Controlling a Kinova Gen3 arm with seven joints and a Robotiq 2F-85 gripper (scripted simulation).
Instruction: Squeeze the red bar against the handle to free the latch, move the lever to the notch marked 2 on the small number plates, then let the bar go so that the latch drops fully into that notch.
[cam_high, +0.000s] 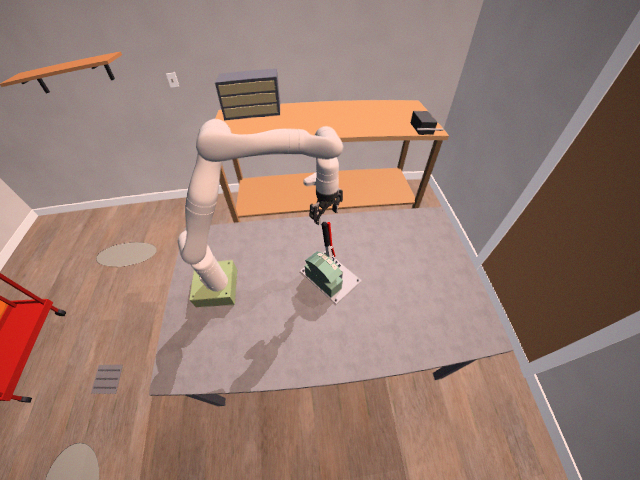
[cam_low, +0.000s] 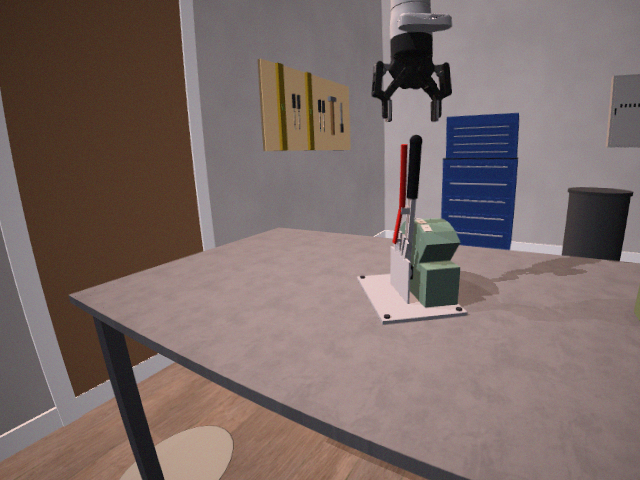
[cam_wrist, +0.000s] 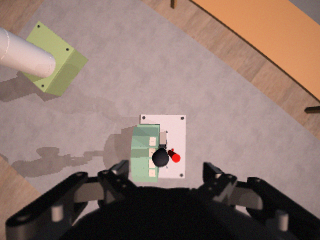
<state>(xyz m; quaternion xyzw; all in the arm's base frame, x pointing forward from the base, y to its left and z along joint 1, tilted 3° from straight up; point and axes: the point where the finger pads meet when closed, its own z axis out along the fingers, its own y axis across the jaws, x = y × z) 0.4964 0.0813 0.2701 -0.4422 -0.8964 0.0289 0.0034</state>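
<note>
The red bar is 18 cm below my hand, 2 cm ahead of it and 1 cm to the right of it. Also, from my hand: green lever unit 29 cm below, 4 cm to the right, 2 cm ahead.
</note>
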